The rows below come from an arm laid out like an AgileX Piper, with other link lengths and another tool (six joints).
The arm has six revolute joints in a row. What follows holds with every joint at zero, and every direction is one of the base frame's. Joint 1 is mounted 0.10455 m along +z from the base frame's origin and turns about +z. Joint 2 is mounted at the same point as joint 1 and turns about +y. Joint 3 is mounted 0.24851 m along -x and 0.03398 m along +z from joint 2 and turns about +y. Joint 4 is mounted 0.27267 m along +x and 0.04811 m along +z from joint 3 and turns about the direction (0.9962, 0, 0.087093). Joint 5 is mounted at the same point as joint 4 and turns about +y. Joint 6 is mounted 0.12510 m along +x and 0.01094 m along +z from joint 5 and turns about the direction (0.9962, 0, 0.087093). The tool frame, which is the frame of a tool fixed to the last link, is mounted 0.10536 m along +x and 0.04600 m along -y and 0.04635 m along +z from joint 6; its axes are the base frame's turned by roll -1.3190, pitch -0.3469 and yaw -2.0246 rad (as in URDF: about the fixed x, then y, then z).
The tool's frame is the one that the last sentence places.
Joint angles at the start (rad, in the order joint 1, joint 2, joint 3, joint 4, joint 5, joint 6): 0.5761, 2.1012, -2.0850, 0.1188, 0.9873, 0.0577
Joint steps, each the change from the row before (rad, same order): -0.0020, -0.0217, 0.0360, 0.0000, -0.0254, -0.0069; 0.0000, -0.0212, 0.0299, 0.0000, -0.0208, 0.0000; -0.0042, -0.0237, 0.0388, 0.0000, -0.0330, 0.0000; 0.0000, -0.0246, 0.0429, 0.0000, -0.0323, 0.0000; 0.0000, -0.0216, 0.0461, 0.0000, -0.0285, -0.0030; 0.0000, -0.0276, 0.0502, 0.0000, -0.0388, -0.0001
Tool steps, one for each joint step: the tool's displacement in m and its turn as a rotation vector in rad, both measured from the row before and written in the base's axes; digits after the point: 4 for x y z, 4 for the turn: -0.0007, -0.0022, 0.0015, 0.0029, -0.0119, 0.0004; -0.0015, -0.0014, 0.0028, 0.0066, -0.0100, -0.0025; 0.0003, -0.0036, 0.0024, 0.0097, -0.0148, -0.0081; -0.0017, -0.0019, 0.0008, 0.0075, -0.0115, -0.0038; -0.0025, -0.0022, -0.0031, 0.0006, -0.0045, -0.0011; -0.0022, -0.0024, 0.0002, 0.0085, -0.0135, -0.0045
